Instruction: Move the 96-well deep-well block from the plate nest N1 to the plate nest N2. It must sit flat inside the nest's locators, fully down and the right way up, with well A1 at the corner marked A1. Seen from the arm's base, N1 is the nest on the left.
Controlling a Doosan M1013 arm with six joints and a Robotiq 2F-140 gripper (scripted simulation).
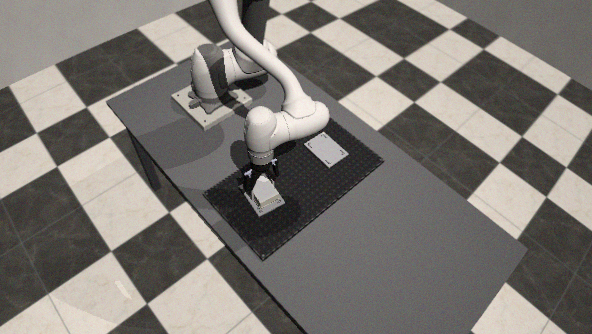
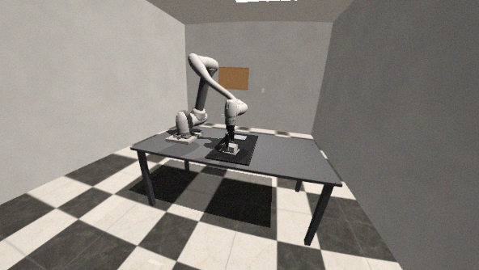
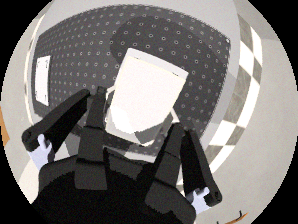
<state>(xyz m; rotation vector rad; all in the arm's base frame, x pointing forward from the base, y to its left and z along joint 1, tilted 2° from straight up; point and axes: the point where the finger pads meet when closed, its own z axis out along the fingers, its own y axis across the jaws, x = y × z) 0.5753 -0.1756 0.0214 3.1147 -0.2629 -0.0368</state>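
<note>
Right now the white 96-well deep-well block is 10 mm below my hand.
</note>
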